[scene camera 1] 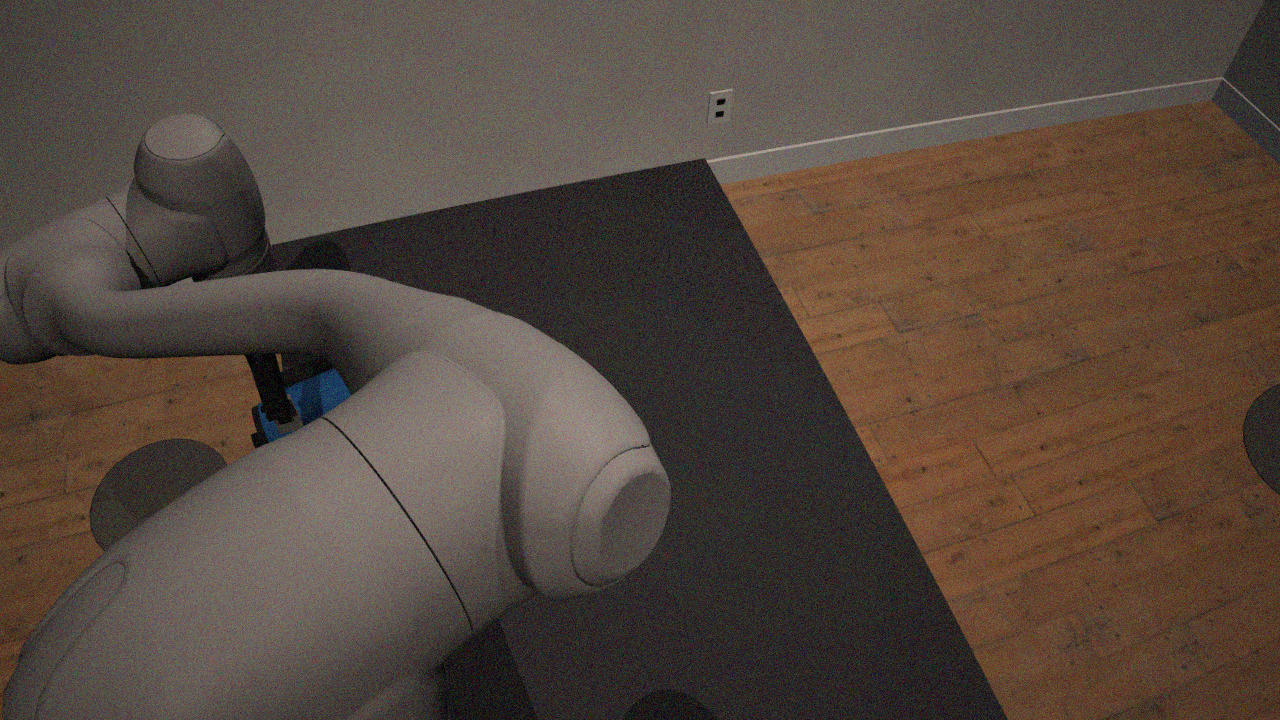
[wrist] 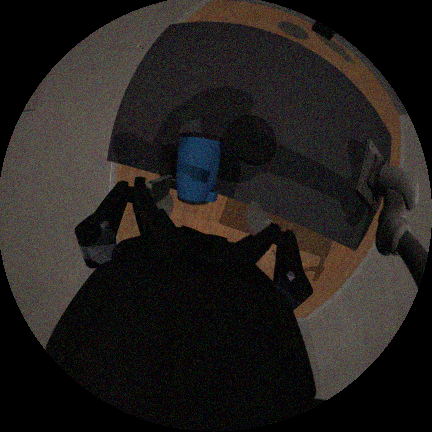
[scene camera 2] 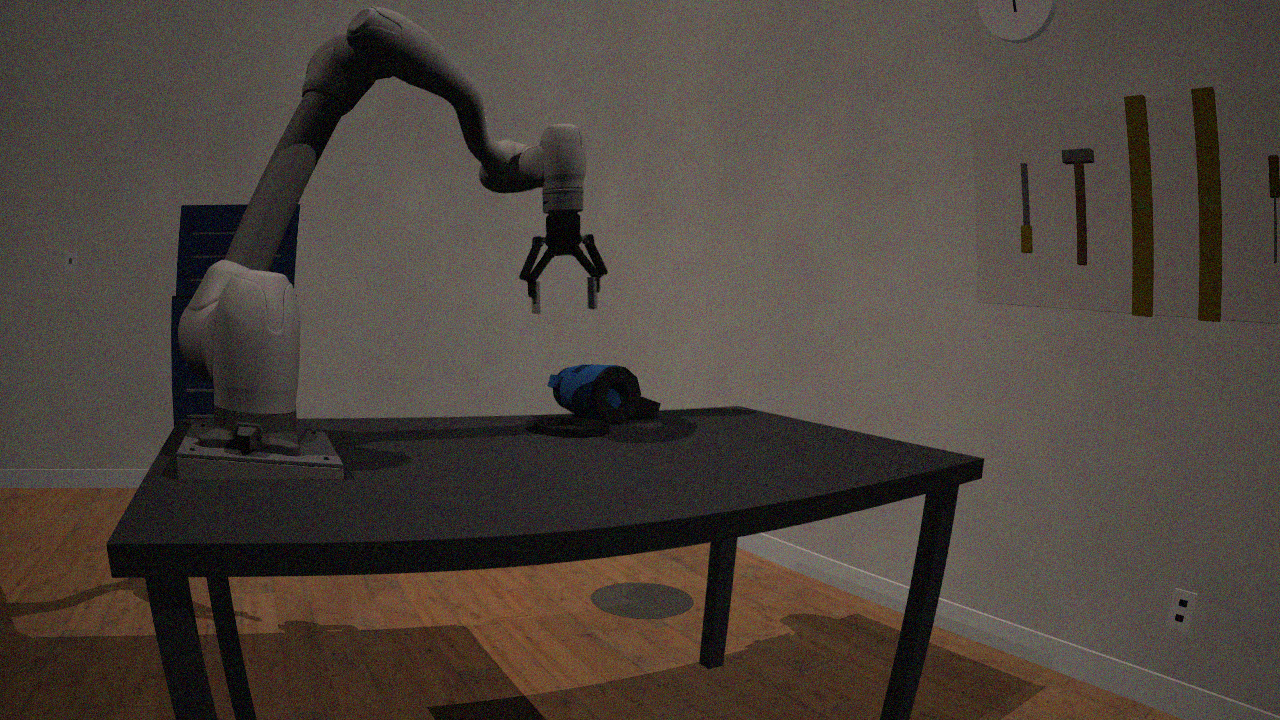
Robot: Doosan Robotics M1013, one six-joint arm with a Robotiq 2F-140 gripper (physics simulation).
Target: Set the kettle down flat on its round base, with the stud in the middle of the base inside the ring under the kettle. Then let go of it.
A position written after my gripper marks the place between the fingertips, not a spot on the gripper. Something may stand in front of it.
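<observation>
Through scene camera 2 I see a round black base (scene camera 2: 556,426), a blue kettle (scene camera 2: 610,393) and my gripper (scene camera 2: 564,311). Scene camera 1 gives me the kettle (scene camera 1: 315,387) and my gripper (scene camera 1: 285,383). The wrist view shows me my gripper (wrist: 209,196) as well, along with the kettle (wrist: 198,156).
</observation>
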